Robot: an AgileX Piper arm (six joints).
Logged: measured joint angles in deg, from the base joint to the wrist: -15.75, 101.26, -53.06, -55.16, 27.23, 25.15; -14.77, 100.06, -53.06, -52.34, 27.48, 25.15; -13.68, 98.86, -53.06, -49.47, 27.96, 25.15; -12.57, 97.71, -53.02, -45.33, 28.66, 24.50; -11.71, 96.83, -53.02, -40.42, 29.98, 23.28; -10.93, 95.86, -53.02, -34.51, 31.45, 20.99; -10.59, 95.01, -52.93, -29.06, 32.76, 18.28; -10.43, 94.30, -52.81, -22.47, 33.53, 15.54; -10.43, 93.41, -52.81, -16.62, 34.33, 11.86; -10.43, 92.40, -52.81, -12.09, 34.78, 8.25; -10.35, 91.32, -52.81, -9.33, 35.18, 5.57; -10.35, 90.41, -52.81, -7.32, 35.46, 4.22; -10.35, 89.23, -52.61, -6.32, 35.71, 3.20; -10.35, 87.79, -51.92, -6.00, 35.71, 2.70; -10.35, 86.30, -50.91, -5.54, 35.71, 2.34; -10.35, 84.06, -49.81, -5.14, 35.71, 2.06; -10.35, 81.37, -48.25, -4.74, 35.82, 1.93; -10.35, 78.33, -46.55, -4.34, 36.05, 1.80; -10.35, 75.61, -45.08, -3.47, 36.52, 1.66; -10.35, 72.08, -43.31, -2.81, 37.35, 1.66; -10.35, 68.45, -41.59, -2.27, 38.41, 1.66; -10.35, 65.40, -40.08, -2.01, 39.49, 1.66; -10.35, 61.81, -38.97, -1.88, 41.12, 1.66
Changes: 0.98, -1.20, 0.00, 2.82, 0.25, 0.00; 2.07, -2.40, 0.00, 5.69, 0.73, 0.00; 3.18, -3.55, 0.04, 9.83, 1.43, -0.65; 4.04, -4.43, 0.04, 14.74, 2.75, -1.87; 4.82, -5.40, 0.04, 20.65, 4.22, -4.16; 5.16, -6.25, 0.13, 26.10, 5.53, -6.87; 5.32, -6.96, 0.25, 32.69, 6.30, -9.61; 5.32, -7.85, 0.25, 38.54, 7.10, -13.29; 5.32, -8.86, 0.25, 43.07, 7.55, -16.90; 5.40, -9.94, 0.25, 45.83, 7.95, -19.58; 5.40, -10.85, 0.25, 47.84, 8.23, -20.93; 5.40, -12.03, 0.45, 48.84, 8.48, -21.95; 5.40, -13.47, 1.14, 49.16, 8.48, -22.45; 5.40, -14.96, 2.15, 49.62, 8.48, -22.81; 5.40, -17.20, 3.25, 50.02, 8.48, -23.09; 5.40, -19.89, 4.81, 50.42, 8.59, -23.22; 5.40, -22.93, 6.51, 50.82, 8.82, -23.35; 5.40, -25.65, 7.98, 51.69, 9.29, -23.49; 5.40, -29.18, 9.75, 52.35, 10.12, -23.49; 5.40, -32.81, 11.47, 52.89, 11.18, -23.49; 5.40, -35.86, 12.98, 53.15, 12.26, -23.49; 5.40, -39.45, 14.09, 53.28, 13.89, -23.49
